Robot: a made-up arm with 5 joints. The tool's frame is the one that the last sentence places. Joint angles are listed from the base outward.
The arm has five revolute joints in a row. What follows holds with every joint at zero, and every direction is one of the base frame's.
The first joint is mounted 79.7 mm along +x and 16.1 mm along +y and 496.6 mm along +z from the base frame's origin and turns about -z.
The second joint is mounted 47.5 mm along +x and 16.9 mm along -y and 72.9 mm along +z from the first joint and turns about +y.
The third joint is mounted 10 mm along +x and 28.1 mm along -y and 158.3 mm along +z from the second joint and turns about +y.
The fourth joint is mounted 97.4 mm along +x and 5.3 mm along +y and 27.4 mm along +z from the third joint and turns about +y.
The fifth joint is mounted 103 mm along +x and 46.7 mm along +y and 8.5 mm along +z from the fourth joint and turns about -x.
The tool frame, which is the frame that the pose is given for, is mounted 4.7 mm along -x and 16.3 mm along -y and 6.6 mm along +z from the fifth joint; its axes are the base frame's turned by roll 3.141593, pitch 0 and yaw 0 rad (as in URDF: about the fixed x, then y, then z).
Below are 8 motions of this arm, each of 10 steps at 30 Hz.
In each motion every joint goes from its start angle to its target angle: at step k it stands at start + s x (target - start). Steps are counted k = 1, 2, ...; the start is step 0. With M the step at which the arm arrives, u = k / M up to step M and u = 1 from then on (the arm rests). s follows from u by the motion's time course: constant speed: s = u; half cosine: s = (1 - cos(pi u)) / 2; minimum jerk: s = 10 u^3 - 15 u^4 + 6 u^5.
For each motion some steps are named. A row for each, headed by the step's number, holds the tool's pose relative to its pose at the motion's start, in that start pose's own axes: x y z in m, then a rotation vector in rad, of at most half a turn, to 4 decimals.
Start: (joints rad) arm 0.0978 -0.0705 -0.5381 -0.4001 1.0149
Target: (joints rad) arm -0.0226 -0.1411 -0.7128 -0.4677 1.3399
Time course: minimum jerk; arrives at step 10
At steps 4, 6, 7, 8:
4: -0.0045 0.0144 -0.0165 -0.0698 0.0644 0.0779
6: -0.0118 0.0316 -0.0336 -0.1470 0.1246 0.1772
7: -0.0156 0.0390 -0.0402 -0.1786 0.1454 0.2219
8: -0.0184 0.0441 -0.0445 -0.1997 0.1578 0.2532

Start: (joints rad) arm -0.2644 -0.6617 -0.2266 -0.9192 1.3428
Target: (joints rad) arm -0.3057 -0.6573 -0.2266 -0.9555 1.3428
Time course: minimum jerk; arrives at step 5
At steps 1, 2, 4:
1: 0.0000 0.0002 0.0001 0.0023 -0.0001 0.0019
2: -0.0002 0.0009 0.0005 0.0127 -0.0008 0.0106
4: -0.0008 0.0027 0.0014 0.0377 -0.0026 0.0315

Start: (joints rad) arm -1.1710 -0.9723 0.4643 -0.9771 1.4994
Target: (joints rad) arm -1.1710 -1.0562 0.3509 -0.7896 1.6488
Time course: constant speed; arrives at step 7
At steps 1, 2, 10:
1: 0.0002 0.0032 -0.0006 -0.0213 0.0001 0.0014
2: 0.0003 0.0064 -0.0012 -0.0427 0.0001 0.0028
10: -0.0004 0.0229 -0.0041 -0.1494 0.0000 0.0098

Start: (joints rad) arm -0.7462 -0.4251 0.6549 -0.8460 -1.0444
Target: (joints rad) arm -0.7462 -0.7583 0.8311 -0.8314 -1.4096
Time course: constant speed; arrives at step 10
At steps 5, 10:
5: -0.0219 -0.0149 -0.0061 0.1825 0.0301 -0.0647
10: -0.0450 -0.0269 -0.0101 0.3646 0.0483 -0.1348

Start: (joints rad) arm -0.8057 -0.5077 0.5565 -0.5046 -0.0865
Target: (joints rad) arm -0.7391 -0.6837 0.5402 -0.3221 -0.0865
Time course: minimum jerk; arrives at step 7
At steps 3, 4, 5, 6, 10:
3: -0.0092 0.0030 -0.0076 -0.0108 0.0055 0.0216
4: -0.0161 0.0048 -0.0126 -0.0186 0.0094 0.0371
5: -0.0222 0.0062 -0.0167 -0.0253 0.0128 0.0501
6: -0.0255 0.0068 -0.0188 -0.0289 0.0146 0.0572
10: -0.0262 0.0070 -0.0192 -0.0296 0.0149 0.0586

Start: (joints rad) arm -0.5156 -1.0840 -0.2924 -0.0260 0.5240
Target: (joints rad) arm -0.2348 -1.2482 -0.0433 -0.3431 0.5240
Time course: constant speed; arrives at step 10
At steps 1, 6, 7, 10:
1: -0.0028 -0.0013 -0.0036 -0.0277 0.0179 0.0154
6: -0.0175 -0.0109 -0.0207 -0.1678 0.1120 0.0839
7: -0.0206 -0.0134 -0.0239 -0.1960 0.1317 0.0959
10: -0.0302 -0.0220 -0.0328 -0.2810 0.1924 0.1282

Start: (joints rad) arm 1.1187 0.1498 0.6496 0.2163 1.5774
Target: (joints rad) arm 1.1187 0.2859 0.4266 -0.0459 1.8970
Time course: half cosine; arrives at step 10
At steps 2, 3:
2: 0.0002 0.0053 -0.0005 -0.0305 -0.0007 0.0333
3: 0.0003 0.0113 -0.0010 -0.0658 -0.0028 0.0719

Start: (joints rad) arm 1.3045 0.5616 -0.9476 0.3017 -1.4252
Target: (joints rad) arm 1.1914 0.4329 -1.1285 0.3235 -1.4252
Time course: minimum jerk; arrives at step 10
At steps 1, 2, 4, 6, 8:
1: -0.0003 -0.0006 0.0002 0.0001 -0.0006 -0.0026
2: -0.0018 -0.0042 0.0015 0.0006 -0.0040 -0.0174
4: -0.0108 -0.0226 0.0078 0.0047 -0.0220 -0.0955
6: -0.0257 -0.0473 0.0157 0.0140 -0.0467 -0.2053
8: -0.0379 -0.0640 0.0204 0.0233 -0.0639 -0.2831

